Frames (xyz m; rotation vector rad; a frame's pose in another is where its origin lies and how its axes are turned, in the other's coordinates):
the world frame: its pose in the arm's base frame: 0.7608 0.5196 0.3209 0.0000 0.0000 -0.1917
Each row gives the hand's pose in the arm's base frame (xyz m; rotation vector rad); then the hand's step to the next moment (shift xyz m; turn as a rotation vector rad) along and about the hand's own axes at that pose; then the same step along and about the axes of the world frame.
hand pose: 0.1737 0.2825 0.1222 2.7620 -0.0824 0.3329
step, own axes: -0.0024 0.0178 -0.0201 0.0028 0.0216 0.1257
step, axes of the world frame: -0.0065 -0.0109 0.0238 0.0400 -0.0583 -0.1062
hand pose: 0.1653 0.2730 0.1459 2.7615 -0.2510 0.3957
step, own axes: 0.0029 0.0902 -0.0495 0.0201 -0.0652 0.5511
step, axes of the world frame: -0.0157 -0.0707 0.0731 0.1890 -0.1030 -0.5119
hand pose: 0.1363 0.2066 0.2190 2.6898 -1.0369 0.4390
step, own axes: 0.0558 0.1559 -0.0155 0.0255 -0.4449 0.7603
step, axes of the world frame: -0.0415 -0.1532 0.0498 0.4473 0.1577 -0.7428
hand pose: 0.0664 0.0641 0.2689 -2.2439 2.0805 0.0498
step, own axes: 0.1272 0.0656 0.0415 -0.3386 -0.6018 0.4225
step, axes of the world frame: -0.0290 -0.1359 -0.0538 0.4971 0.5197 -0.3717
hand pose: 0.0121 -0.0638 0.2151 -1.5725 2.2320 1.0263
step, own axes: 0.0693 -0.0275 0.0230 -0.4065 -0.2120 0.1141
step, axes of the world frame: 0.0000 -0.0418 -0.0659 0.2591 0.3917 0.0510
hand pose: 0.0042 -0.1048 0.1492 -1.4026 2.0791 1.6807
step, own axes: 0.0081 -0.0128 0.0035 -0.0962 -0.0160 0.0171
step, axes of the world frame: 0.0031 -0.0005 -0.0152 0.0437 0.0794 0.0399
